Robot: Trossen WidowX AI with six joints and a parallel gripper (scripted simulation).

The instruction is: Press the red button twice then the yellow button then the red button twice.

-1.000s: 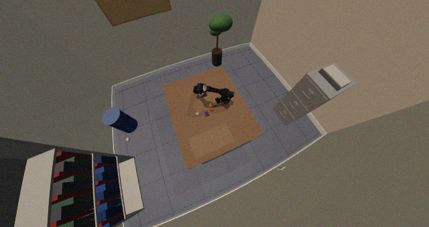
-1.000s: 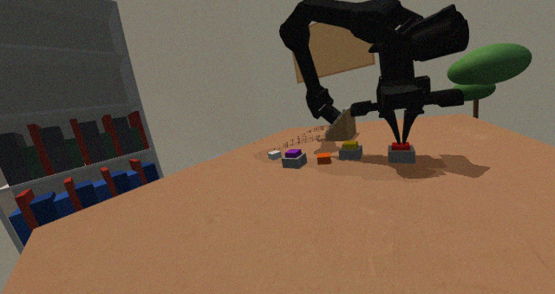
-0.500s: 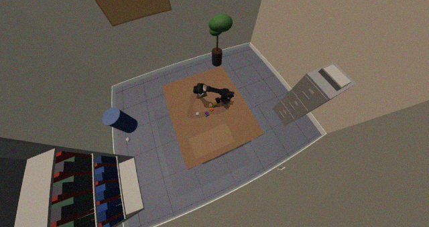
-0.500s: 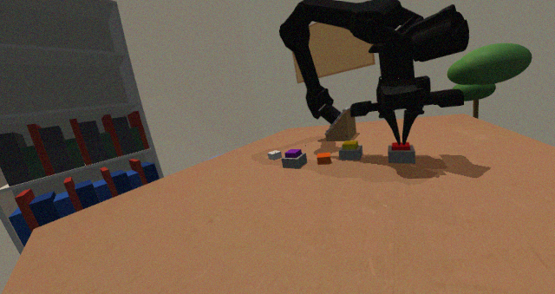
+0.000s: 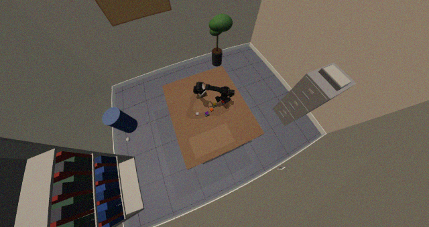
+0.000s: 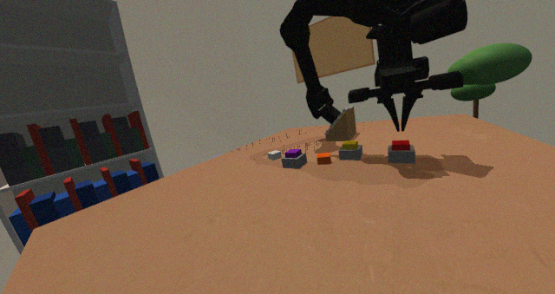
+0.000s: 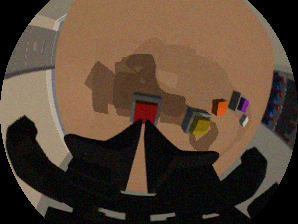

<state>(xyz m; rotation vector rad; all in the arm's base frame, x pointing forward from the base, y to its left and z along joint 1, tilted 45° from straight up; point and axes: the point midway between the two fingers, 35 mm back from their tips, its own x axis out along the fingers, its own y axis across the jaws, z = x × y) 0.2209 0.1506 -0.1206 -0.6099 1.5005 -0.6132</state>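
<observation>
Right now my gripper tip is 30 mm above the red button. From my gripper tip the other things lie so: yellow button: 10 mm behind, 110 mm to the right, 30 mm below; orange block: 30 mm ahead, 170 mm to the right, 50 mm below; purple button: 60 mm ahead, 240 mm to the right, 30 mm below.
</observation>
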